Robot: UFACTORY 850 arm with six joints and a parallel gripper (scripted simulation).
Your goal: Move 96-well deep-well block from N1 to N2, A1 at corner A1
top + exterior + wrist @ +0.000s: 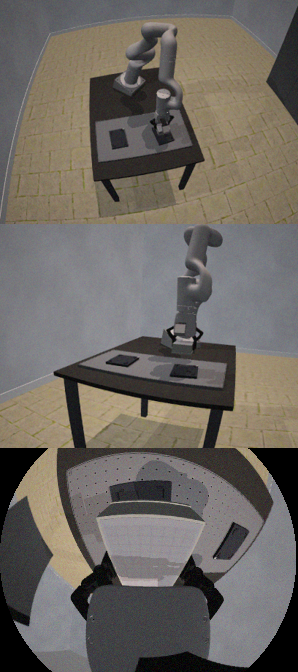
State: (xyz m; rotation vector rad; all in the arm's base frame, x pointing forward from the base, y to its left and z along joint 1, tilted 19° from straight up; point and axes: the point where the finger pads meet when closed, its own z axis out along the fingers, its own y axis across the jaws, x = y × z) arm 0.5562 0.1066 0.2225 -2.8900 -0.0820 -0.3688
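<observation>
The plate nest N2 is 32 cm to the right of my hand, 11 cm below it and 2 cm behind it. From my hand the other things lie so: plate nest N1 (11 cm below, 1 cm to the left); then deep-well block (right at my hand).
</observation>
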